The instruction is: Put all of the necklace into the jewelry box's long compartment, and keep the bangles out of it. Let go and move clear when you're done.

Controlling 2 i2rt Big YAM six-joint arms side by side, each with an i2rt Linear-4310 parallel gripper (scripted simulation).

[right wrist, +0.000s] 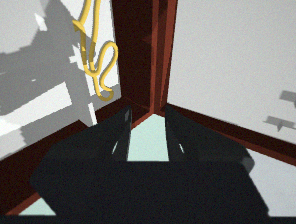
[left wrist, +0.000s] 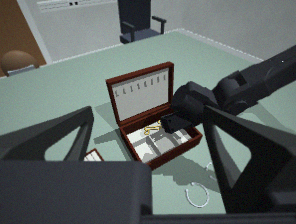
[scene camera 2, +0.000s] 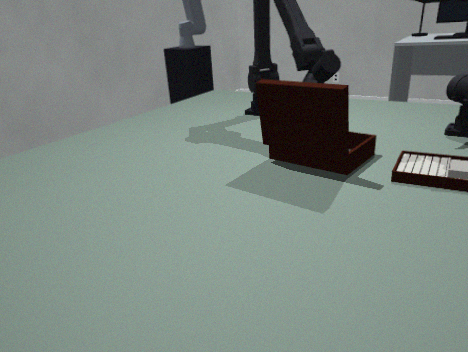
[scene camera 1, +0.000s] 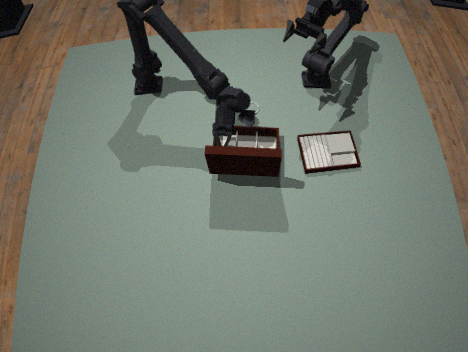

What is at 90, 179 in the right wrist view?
My right gripper.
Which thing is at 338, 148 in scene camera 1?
A shallow tray.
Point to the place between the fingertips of my left gripper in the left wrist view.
147, 112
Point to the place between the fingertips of my left gripper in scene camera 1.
296, 46
